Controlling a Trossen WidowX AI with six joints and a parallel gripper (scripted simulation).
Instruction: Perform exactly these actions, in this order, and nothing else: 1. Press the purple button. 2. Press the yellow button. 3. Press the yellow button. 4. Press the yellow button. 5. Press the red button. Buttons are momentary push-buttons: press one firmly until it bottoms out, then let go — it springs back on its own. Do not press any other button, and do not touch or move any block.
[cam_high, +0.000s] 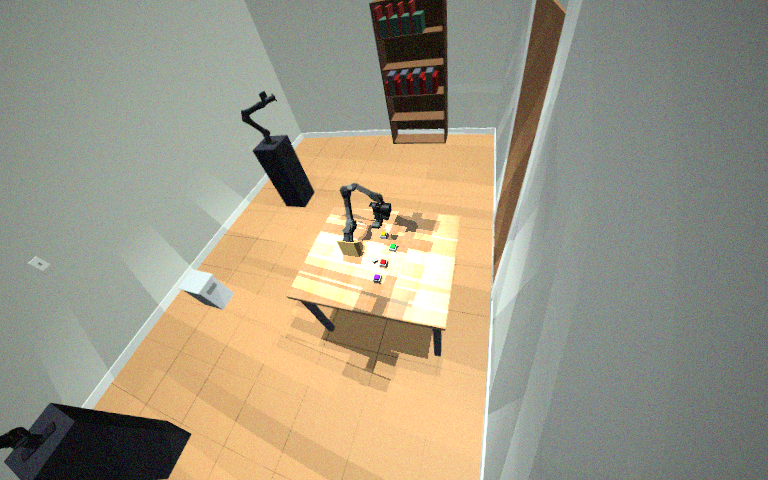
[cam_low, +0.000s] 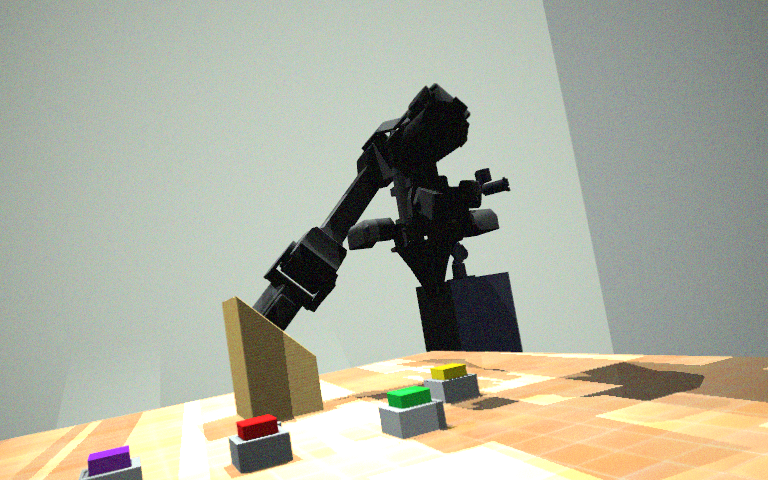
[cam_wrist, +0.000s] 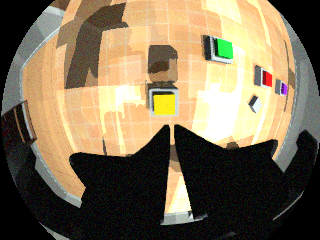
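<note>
Now: the red button 60 mm ahead of my gripper tip, 250 mm to the right of it and 90 mm below it. Also, from my gripper tip: purple button: 50 mm ahead, 370 mm to the right, 90 mm below; yellow button: 90 mm below; green button: 100 mm ahead, 110 mm to the right, 90 mm below.
</note>
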